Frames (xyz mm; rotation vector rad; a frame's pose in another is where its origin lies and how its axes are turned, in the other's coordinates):
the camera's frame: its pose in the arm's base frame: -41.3 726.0 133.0 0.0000 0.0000 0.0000
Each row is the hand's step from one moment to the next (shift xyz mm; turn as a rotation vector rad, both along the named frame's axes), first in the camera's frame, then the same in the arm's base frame.
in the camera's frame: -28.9 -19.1 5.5 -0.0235 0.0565 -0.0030
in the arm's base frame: -28.9 -19.1 5.5 -0.0235 0.0565 -0.0030
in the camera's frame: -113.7 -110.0 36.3 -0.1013 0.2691 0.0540
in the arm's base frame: -113.7 -110.0 36.3 -0.1013 0.2691 0.0540
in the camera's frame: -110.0 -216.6 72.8 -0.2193 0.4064 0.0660
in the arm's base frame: -110.0 -216.6 72.8 -0.2193 0.4064 0.0660
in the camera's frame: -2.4 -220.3 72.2 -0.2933 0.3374 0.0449
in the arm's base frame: -2.4 -220.3 72.2 -0.2933 0.3374 0.0449
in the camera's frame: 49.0 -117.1 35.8 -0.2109 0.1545 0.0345
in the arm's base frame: 49.0 -117.1 35.8 -0.2109 0.1545 0.0345
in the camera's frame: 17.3 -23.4 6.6 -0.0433 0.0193 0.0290
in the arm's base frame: 17.3 -23.4 6.6 -0.0433 0.0193 0.0290
